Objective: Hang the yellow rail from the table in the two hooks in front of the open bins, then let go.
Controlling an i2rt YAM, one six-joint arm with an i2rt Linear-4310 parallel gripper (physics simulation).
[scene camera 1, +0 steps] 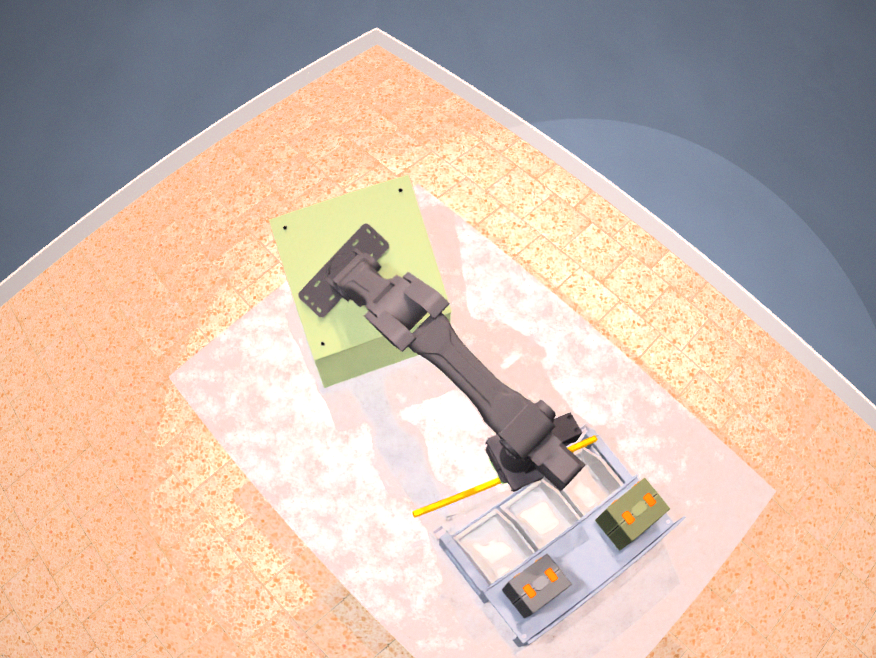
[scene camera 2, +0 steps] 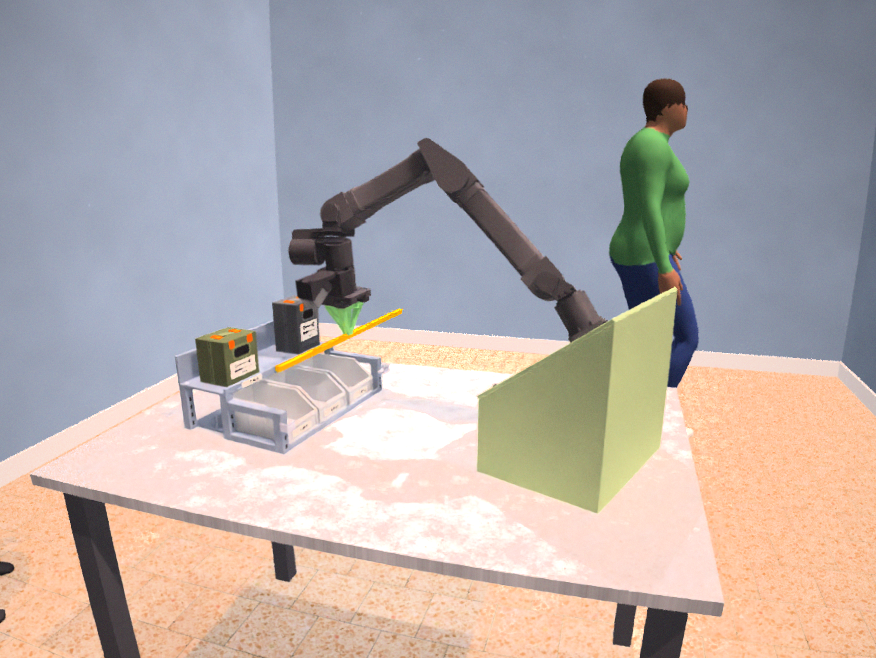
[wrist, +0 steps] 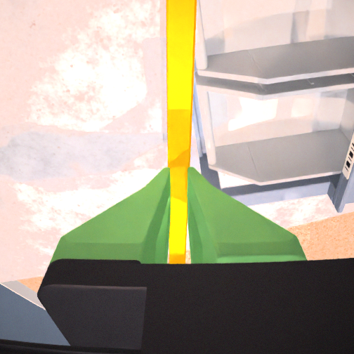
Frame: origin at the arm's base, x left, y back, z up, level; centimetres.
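Seen in the pictures: gripper, fingertip midpoint: (scene camera 1: 504, 478) (scene camera 2: 348, 334); arm's base, link origin: (scene camera 1: 343, 270).
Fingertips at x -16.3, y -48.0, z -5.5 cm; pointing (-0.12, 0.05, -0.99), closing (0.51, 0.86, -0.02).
Offsets run from my fingertips to a thing's top centre. "pt": to the spot under its first point.
My gripper (scene camera 2: 348, 332) (wrist: 178, 177) is shut on the yellow rail near its middle, green fingertips on either side. The rail (scene camera 1: 456, 497) (scene camera 2: 311, 355) (wrist: 181, 75) is in the air above the bins' level, touching neither rack nor table. In scene camera 1 it runs at an angle to the rack's front edge: its left end shows in front of the rack, its right end over the right bin. The three open bins @[pt dy -7.0, dx +13.1, dz -15.8 cm] (scene camera 2: 304, 426) (wrist: 295, 162) stand side by side in the rack. Small pale hooks (scene camera 2: 285, 428) (scene camera 2: 383, 368) show at the rack's two front corners; their shape is unclear.
The blue-grey rack (scene camera 1: 566, 573) (scene camera 2: 256, 416) carries a green box @[dy -24.3, dx +7.6, dz +1.9 cm] (scene camera 1: 633, 514) (scene camera 2: 226, 356) and a dark grey box @[dy -15.9, dx -13.9, dz +4.4 cm] (scene camera 1: 536, 585) (scene camera 2: 296, 325) on its rear shelf. A green sloped block (scene camera 1: 347, 205) (scene camera 2: 552, 424) stands by the arm's base. A person (scene camera 2: 651, 198) stands beyond the table.
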